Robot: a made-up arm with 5 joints.
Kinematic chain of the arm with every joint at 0, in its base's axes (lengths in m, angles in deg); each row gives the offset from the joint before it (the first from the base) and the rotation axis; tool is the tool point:
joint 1: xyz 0 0 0.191 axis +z
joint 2: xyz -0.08 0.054 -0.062 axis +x
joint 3: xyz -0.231 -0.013 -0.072 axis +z
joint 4: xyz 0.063 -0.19 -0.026 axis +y
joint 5: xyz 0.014 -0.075 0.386 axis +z
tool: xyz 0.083 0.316 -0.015
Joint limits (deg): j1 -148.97..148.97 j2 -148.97..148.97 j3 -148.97..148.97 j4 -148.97..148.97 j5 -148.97..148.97
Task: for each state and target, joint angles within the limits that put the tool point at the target. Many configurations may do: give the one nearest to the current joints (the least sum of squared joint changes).
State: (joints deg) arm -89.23 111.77 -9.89 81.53 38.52
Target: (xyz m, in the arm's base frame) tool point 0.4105 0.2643 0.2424
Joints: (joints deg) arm -63.14 112.12 -17.23 128.77 -8.73
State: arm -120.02 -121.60 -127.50 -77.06 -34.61
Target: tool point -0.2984 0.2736 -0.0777
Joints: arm -92.01 -148.97 -113.64 -119.40 -50.55
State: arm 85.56 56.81 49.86 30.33 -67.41
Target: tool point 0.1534 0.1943 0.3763
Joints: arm 66.38 73.35 58.84 14.03 -92.01
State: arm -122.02 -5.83 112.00 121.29 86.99
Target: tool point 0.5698 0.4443 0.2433
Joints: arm -96.87 7.60 126.83 108.60 80.45
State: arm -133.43 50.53 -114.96 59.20 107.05
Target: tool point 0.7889 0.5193 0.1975
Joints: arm -148.97 47.57 -138.28 98.83 133.43
